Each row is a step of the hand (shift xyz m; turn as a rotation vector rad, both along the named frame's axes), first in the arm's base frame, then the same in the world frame.
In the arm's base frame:
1: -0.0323 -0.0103 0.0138 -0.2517 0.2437 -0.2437
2: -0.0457 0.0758 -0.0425 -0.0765 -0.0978 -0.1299
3: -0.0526 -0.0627 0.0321 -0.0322 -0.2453 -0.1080
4: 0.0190 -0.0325 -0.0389 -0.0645 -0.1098 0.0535
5: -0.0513 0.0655 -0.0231 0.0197 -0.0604 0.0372
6: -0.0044 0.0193 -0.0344 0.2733 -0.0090 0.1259
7: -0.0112 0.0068 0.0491 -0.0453 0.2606 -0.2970
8: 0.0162 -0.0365 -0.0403 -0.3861 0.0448 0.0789
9: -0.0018 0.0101 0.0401 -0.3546 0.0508 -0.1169
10: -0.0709 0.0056 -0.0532 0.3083 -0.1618 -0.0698
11: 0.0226 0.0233 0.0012 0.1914 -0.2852 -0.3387
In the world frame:
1: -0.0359 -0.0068 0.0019 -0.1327 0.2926 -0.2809
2: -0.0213 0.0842 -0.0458 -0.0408 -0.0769 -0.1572
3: -0.0665 -0.0571 0.0071 -0.0219 -0.2302 -0.1393
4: 0.0269 -0.0319 -0.0345 -0.0896 -0.1035 0.0184
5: -0.0339 0.0734 -0.0304 0.0002 -0.0650 0.0345
6: 0.0090 0.0221 -0.0317 0.2159 -0.0552 0.2024
7: -0.0256 0.0047 0.0437 0.0805 0.2850 -0.2655
8: 0.0243 -0.0354 -0.0371 -0.3839 0.0913 -0.0399
9: -0.0135 0.0073 0.0384 -0.2908 0.1070 -0.2144
10: -0.0491 0.0190 -0.0715 0.2953 -0.1970 0.0114
11: 0.0234 0.0198 0.0107 0.2583 -0.2836 -0.2924

